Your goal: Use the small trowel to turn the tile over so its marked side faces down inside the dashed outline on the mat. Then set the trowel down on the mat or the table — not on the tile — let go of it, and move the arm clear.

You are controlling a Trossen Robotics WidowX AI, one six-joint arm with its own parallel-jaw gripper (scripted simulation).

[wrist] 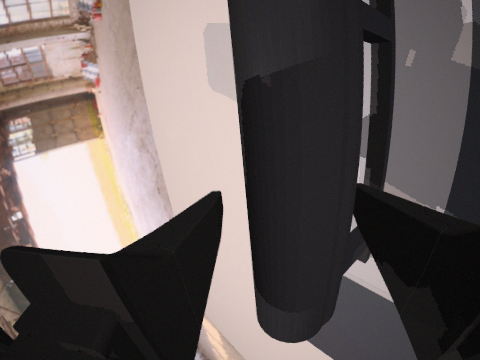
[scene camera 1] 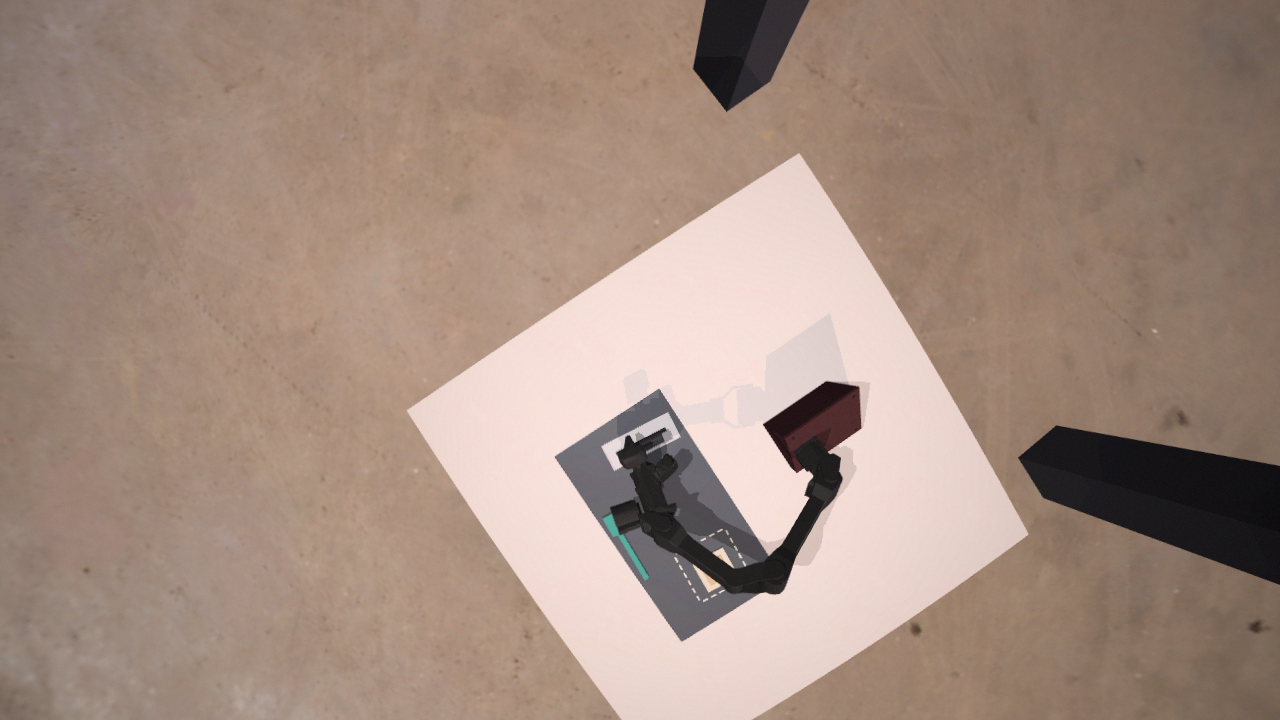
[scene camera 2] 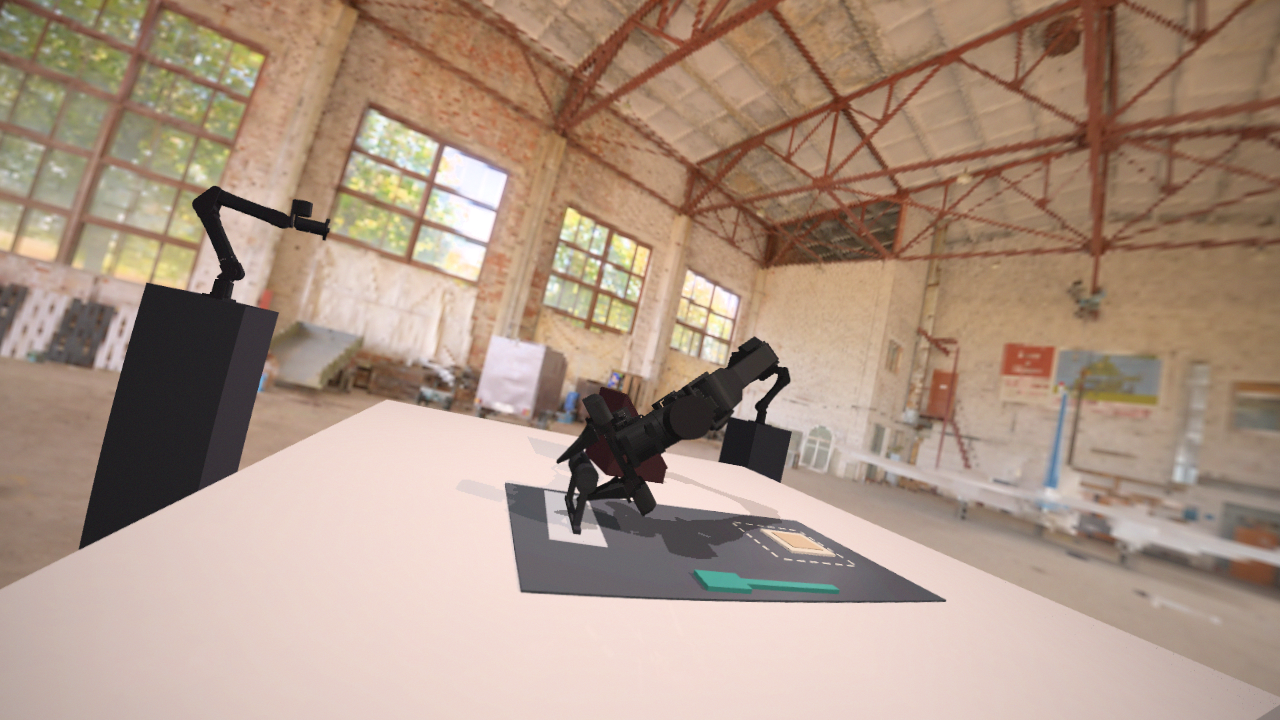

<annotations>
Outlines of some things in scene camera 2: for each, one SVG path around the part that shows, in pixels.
My gripper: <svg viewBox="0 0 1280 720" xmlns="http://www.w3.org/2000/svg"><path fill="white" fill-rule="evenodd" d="M592 394L582 399L590 416L589 419L588 417L585 418L586 427L576 441L564 451L556 462L559 464L568 460L580 451L600 441L598 437L604 435L624 476L619 478L618 475L615 475L608 482L597 486L594 492L588 494L587 502L603 499L626 499L629 504L632 498L636 507L644 516L651 512L657 503L647 483L641 475L637 475L634 468L637 468L641 465L641 462L657 454L665 453L665 450L670 447L667 437L652 414L646 417L642 414L631 417L627 406L611 413L604 398L598 394Z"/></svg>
A cream tile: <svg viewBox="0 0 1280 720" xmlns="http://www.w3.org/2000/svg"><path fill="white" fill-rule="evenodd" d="M761 529L762 533L791 553L836 556L801 533L795 534Z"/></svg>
A teal flat piece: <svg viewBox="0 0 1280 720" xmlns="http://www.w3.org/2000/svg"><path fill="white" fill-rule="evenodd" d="M694 569L694 576L709 592L752 594L753 589L839 594L839 588L828 584L744 579L734 573Z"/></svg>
A trowel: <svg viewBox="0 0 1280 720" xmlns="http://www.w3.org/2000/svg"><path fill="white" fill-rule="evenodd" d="M580 451L568 459L572 476L567 495L544 490L550 540L608 548L589 501L587 502L588 494L594 492L597 487L598 472L584 451Z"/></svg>
</annotations>
